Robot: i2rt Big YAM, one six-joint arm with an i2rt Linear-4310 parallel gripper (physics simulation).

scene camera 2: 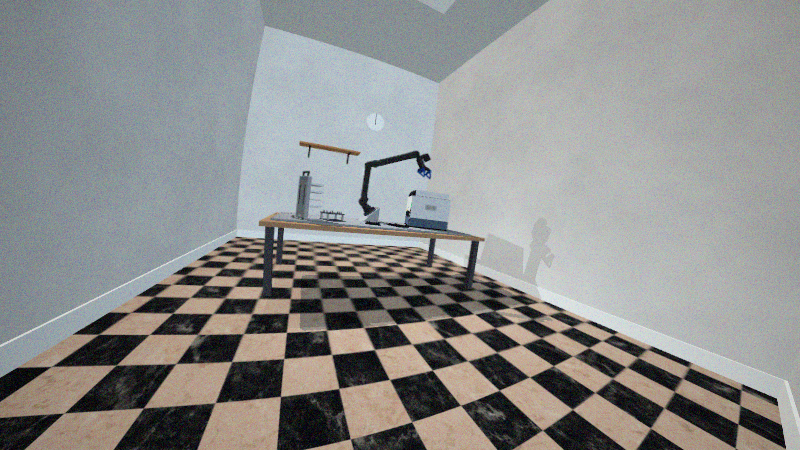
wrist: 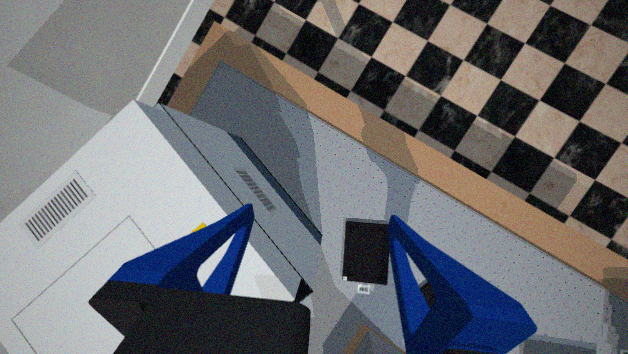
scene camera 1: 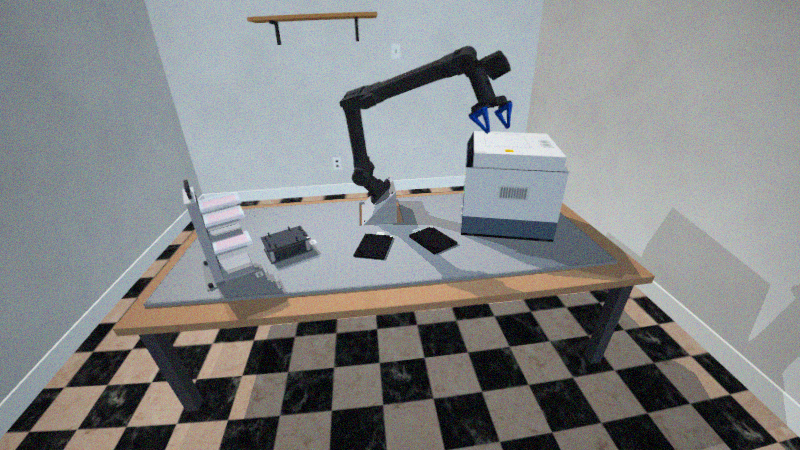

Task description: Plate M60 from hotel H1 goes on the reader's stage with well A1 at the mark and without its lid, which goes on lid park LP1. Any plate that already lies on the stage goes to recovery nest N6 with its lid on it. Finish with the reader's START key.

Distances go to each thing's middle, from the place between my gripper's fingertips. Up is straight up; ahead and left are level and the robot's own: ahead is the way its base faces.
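Labels:
Plate reader (scene camera 1: 547,190): a good way behind my hand, a good way to the left of it, well below it. Vent grille (wrist: 73,194): my hand 29 cm to the right of it, 20 cm past it, 11 cm above it.

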